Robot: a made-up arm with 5 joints. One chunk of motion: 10 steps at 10 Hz.
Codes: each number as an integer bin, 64 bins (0 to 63) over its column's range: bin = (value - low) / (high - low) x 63, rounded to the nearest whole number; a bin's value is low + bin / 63 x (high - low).
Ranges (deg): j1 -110..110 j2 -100.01..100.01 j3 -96.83..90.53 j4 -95.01..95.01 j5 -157.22..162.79
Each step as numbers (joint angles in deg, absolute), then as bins.
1 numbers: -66.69 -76.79 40.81 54.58 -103.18
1 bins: 12 7 46 50 11
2 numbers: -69.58 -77.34 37.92 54.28 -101.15
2 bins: 12 7 45 49 11
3 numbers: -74.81 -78.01 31.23 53.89 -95.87
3 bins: 10 7 43 49 12
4 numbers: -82.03 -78.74 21.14 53.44 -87.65
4 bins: 8 7 40 49 14
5 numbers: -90.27 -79.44 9.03 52.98 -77.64
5 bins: 6 6 36 49 16
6 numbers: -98.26 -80.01 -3.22 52.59 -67.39
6 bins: 3 6 31 49 18
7 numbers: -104.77 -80.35 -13.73 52.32 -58.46
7 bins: 1 6 28 49 19
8 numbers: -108.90 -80.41 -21.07 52.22 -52.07
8 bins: 0 6 25 49 21
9 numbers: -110.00 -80.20 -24.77 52.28 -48.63
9 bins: 0 6 24 49 21
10 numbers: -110.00 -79.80 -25.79 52.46 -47.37
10 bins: 0 6 24 49 22
